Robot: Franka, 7 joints.
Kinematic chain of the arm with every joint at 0, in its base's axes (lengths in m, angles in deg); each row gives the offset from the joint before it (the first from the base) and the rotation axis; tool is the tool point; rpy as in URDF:
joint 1: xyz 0 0 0.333 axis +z
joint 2: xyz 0 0 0 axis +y
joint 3: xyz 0 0 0.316 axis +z
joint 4: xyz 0.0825 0 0 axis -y
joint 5: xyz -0.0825 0 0.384 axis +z
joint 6: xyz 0 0 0 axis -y
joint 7: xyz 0.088 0 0 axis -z
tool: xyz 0 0 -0.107 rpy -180 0 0
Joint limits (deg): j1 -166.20..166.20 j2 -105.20..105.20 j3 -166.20..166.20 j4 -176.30..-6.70 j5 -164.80..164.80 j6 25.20..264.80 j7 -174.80..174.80
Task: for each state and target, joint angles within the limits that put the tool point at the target. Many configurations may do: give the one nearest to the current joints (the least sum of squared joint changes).
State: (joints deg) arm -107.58 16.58 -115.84 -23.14 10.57 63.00 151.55
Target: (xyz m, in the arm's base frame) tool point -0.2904 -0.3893 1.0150
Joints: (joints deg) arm -102.18 37.35 -110.85 -17.50 13.31 115.89 151.55
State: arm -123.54 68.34 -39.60 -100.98 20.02 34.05 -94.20
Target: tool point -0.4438 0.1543 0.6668
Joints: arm -143.65 19.43 -73.86 -67.51 11.78 30.66 -94.20
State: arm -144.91 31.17 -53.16 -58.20 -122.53 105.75 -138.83
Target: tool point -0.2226 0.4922 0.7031
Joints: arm -160.67 15.82 -82.35 -97.47 -102.31 71.19 -138.83
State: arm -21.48 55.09 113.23 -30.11 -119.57 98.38 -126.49
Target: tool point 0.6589 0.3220 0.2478
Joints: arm -12.29 86.34 90.52 -69.67 -101.40 72.57 -126.49
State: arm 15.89 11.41 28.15 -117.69 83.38 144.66 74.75
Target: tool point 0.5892 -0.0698 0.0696
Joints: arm -8.07 45.28 3.19 -107.98 82.70 148.96 74.75
